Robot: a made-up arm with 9 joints. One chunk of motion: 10 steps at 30 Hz.
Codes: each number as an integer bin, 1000 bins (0 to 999) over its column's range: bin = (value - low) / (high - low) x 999, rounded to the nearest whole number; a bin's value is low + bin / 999 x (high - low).
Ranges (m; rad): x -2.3..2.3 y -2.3..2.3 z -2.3..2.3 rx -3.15..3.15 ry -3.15..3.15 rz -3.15..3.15
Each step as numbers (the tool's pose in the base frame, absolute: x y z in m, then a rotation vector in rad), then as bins.
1 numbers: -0.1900 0.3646 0.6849 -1.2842 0.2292 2.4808
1 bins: 458 579 648 296 536 893
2 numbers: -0.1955 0.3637 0.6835 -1.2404 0.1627 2.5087
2 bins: 457 578 648 303 525 897
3 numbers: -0.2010 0.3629 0.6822 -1.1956 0.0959 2.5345
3 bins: 456 578 648 310 515 901
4 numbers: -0.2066 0.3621 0.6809 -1.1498 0.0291 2.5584
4 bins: 455 578 647 317 504 905
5 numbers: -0.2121 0.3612 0.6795 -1.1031 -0.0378 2.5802
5 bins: 453 578 647 325 494 909
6 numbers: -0.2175 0.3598 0.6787 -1.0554 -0.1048 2.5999
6 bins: 452 578 647 332 483 912
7 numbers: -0.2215 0.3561 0.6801 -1.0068 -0.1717 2.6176
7 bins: 451 577 647 340 472 915
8 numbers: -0.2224 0.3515 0.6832 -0.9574 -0.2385 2.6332
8 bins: 451 576 648 348 462 917
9 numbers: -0.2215 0.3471 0.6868 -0.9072 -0.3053 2.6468
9 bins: 451 575 649 356 451 919
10 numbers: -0.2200 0.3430 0.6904 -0.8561 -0.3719 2.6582
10 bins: 452 574 649 364 441 921
